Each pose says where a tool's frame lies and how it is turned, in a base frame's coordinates. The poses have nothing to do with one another.
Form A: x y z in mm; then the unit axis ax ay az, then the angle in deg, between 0 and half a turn.
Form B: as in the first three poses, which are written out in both.
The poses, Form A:
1: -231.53 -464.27 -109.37 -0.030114 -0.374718 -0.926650 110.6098
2: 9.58 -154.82 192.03 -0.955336 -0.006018 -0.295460 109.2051
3: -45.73 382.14 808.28 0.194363 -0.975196 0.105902 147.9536
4: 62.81 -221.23 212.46 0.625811 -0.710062 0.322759 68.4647
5: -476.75 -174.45 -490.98 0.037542 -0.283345 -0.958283 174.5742
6: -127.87 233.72 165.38 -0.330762 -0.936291 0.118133 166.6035
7: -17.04 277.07 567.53 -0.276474 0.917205 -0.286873 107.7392
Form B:
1: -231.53 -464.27 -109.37 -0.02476 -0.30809 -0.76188 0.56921
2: 9.58 -154.82 192.03 -0.77875 -0.00491 -0.24085 0.57924
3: -45.73 382.14 808.28 0.18681 -0.93731 0.10179 0.27603
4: 62.81 -221.23 212.46 0.35205 -0.39945 0.18157 0.82676
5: -476.75 -174.45 -490.98 0.03750 -0.28303 -0.95721 0.04733
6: -127.87 233.72 165.38 -0.32850 -0.92990 0.11733 0.11664
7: -17.04 277.07 567.53 -0.22330 0.74081 -0.23170 0.58962
